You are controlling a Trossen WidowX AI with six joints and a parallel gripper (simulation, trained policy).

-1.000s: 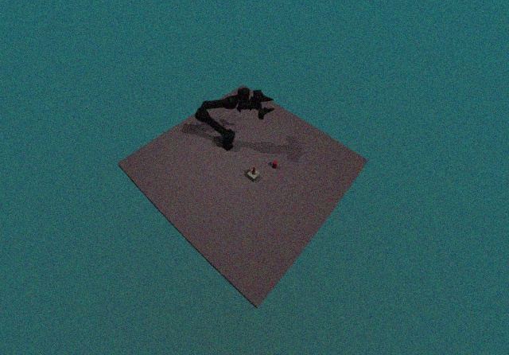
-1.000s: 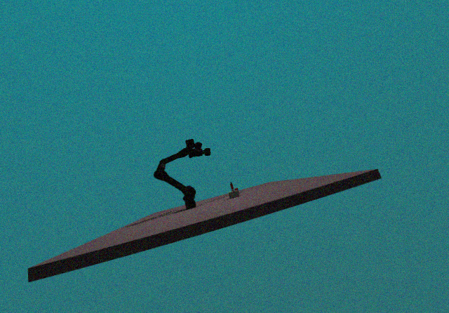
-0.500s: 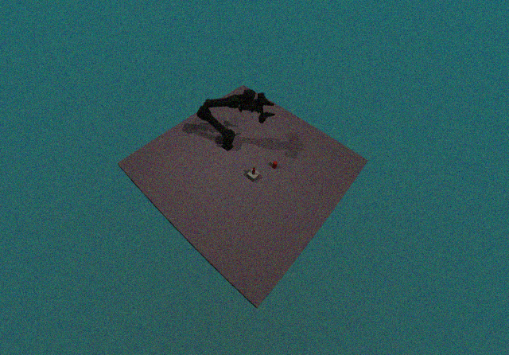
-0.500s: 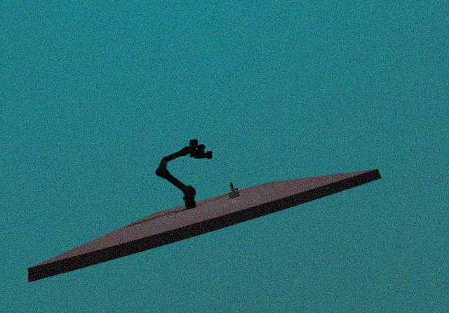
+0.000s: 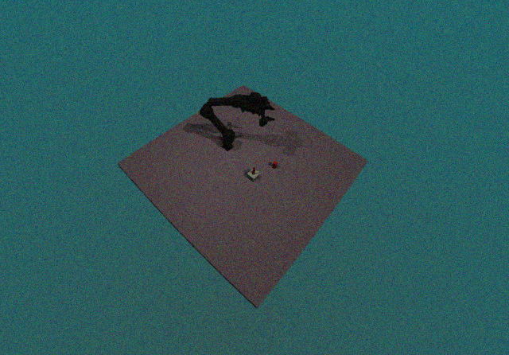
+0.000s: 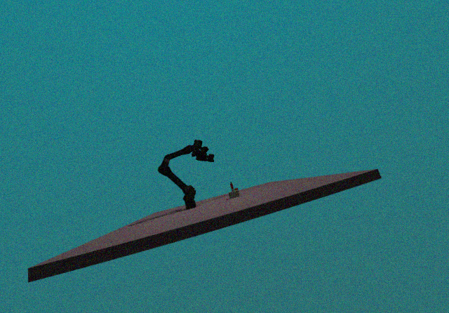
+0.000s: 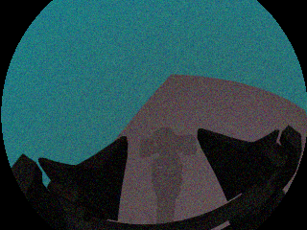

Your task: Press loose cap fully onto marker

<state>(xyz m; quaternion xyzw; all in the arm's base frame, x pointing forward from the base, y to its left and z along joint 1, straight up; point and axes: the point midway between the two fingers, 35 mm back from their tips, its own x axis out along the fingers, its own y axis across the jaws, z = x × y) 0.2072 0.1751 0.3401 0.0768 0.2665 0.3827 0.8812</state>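
Now: gripper tip 300 mm above the red cap, 140 mm short of it and 110 mm to the left of it. Also, from my gripper tip: pale holder block 310 mm below, 270 mm to the right, 90 mm ahead.
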